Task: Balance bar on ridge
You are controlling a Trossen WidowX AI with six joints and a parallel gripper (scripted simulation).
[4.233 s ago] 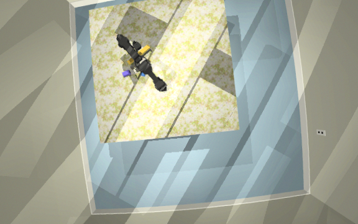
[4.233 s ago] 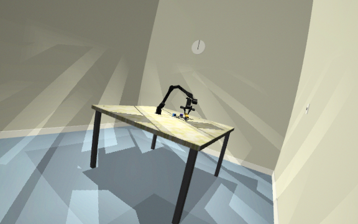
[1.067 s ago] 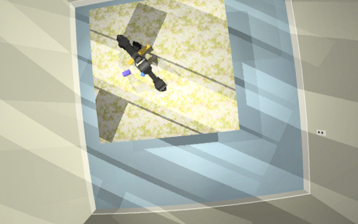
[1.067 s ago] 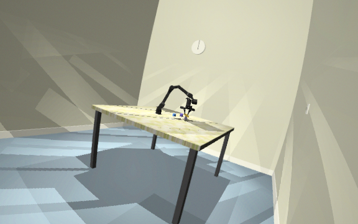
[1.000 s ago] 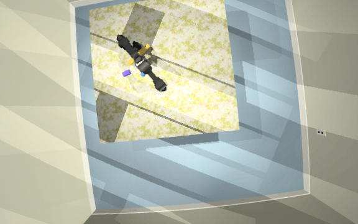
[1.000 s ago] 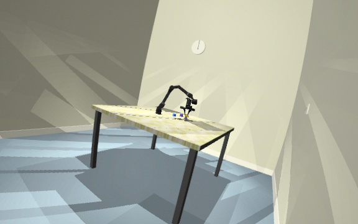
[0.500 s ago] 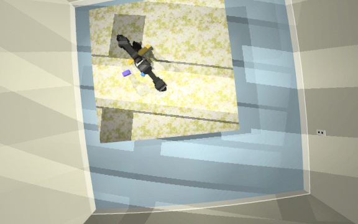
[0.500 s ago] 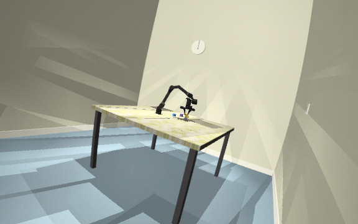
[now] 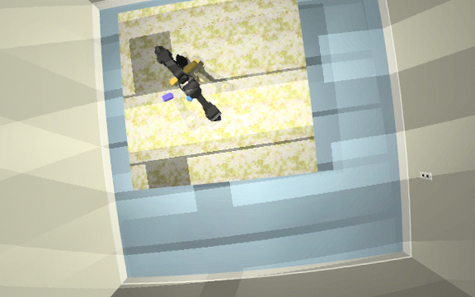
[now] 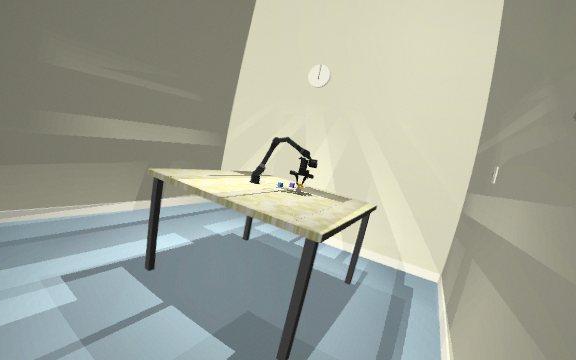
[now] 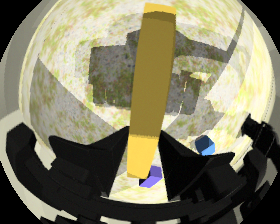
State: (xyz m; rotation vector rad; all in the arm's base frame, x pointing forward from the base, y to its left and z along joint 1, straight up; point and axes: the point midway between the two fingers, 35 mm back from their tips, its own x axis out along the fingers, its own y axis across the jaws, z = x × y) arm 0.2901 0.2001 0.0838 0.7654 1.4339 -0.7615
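The yellow bar is 2 cm to the right of my gripper tip and 2 cm ahead of it. The rest, counted from my gripper tip: purple block (12 cm behind, 11 cm to the left, 3 cm below); small blue cube (15 cm behind, 4 cm to the right, 3 cm below).
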